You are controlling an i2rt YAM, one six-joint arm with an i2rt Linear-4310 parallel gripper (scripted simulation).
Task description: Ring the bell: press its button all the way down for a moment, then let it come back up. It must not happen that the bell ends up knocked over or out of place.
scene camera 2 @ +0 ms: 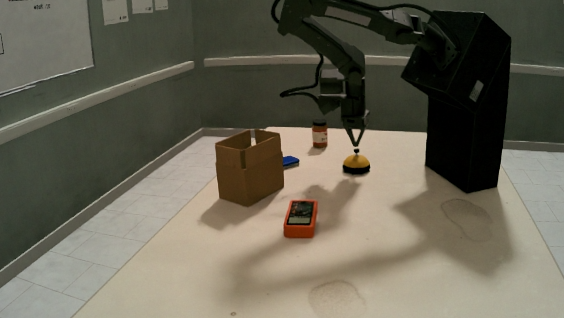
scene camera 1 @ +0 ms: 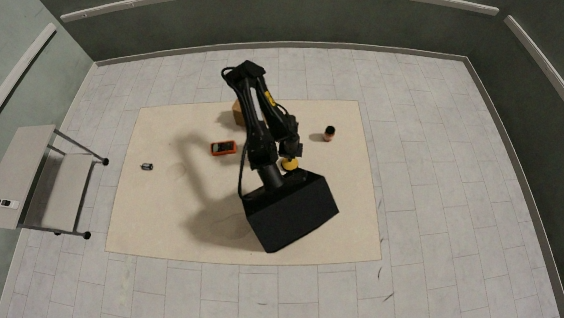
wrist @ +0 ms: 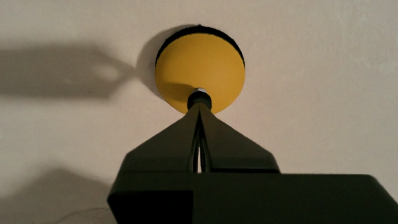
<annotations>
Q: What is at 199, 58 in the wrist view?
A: A bell.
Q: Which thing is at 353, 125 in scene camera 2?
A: My gripper.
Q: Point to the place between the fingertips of my gripper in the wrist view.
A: At 199, 111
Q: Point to a cardboard box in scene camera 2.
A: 245, 182
</annotations>
